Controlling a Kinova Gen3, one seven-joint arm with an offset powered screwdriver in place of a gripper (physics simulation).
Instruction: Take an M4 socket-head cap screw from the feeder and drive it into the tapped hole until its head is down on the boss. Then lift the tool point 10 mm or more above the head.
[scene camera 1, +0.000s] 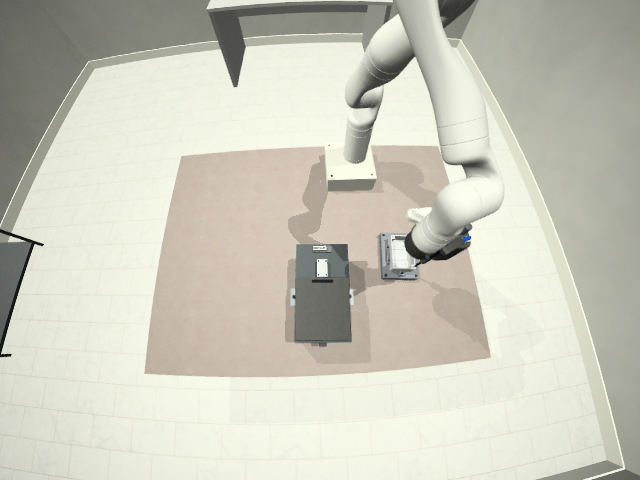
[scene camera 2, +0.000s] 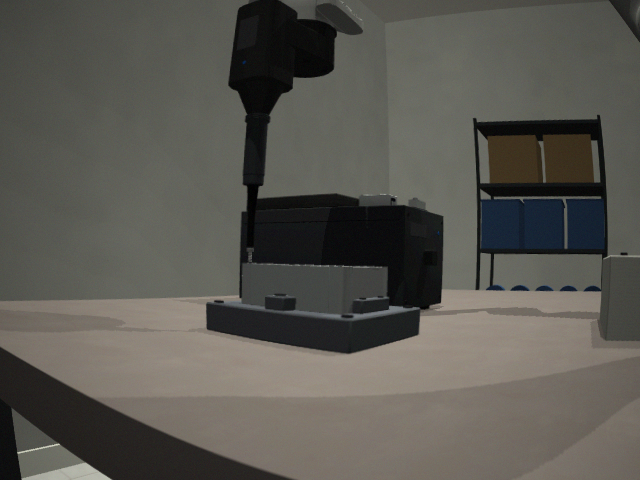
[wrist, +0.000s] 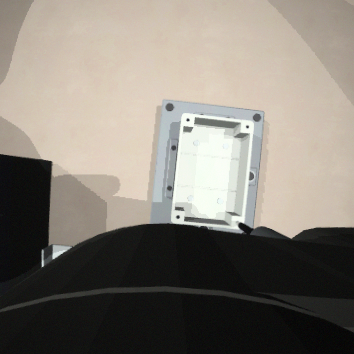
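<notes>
My screwdriver (scene camera 2: 250, 246) (scene camera 1: 416, 265) (wrist: 241, 226) points down over one corner boss of the white open housing (scene camera 2: 294, 285) (scene camera 1: 392, 253) (wrist: 178, 172). An M4 socket-head screw (scene camera 2: 250, 255) hangs upright at the bit tip, head up. Its lower end is at the level of the housing's top edge in scene camera 2; whether it is in the tapped hole cannot be told. The hole under it is hidden in the wrist view. The housing sits on a grey fixture plate (scene camera 2: 279, 328) (scene camera 1: 383, 269) (wrist: 164, 150). The dark feeder box (scene camera 1: 323, 310) (scene camera 2: 289, 242) (wrist: 25, 215) stands apart from it.
A small white block (scene camera 1: 322, 267) (scene camera 2: 377, 199) is on top of the feeder. Low clamps (scene camera 2: 280, 302) (wrist: 172, 167) sit beside the housing. The arm's pale base block (scene camera 1: 351, 183) (scene camera 2: 620, 299) stands on the brownish table top (scene camera 1: 222, 248). A shelf rack (scene camera 2: 540, 186) is in the background.
</notes>
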